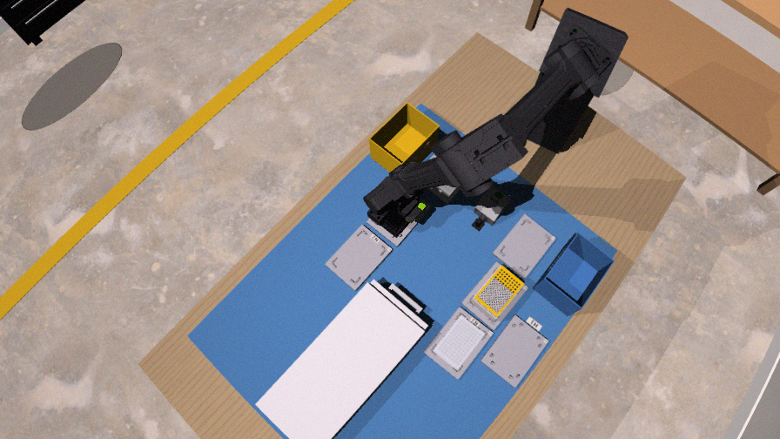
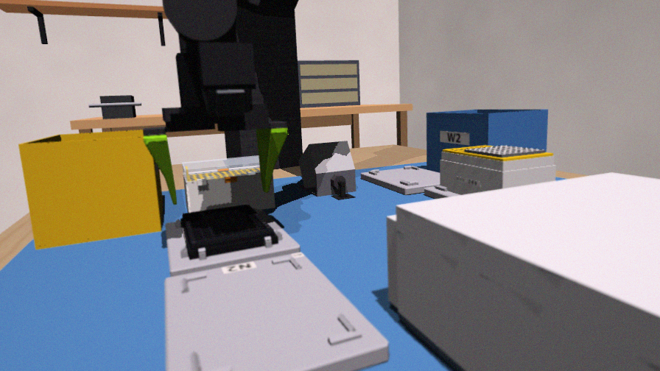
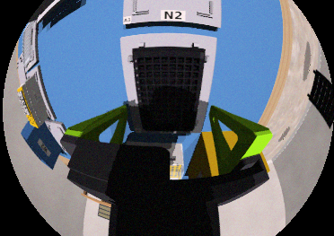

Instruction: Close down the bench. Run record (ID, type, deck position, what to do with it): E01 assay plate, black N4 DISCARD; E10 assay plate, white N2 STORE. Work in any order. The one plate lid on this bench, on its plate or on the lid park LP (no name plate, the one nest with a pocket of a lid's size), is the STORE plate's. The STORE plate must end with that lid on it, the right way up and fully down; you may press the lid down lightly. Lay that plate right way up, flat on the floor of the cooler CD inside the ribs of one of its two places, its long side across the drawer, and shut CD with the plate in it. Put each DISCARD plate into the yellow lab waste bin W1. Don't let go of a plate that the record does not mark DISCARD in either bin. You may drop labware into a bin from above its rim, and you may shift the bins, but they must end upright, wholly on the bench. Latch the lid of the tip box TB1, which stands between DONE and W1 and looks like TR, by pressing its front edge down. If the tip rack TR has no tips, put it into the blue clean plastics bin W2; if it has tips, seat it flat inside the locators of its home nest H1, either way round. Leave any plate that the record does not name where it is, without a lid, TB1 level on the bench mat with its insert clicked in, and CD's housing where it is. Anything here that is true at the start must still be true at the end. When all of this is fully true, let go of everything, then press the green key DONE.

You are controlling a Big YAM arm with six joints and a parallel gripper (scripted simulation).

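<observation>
My hand is 40 mm above the black plate. The rest, counted from my hand: nest N4: 60 mm below; tip box TB1: 170 mm behind, 10 mm to the right, 20 mm below; nest N2: 170 mm ahead, 40 mm to the left, 60 mm below.
</observation>
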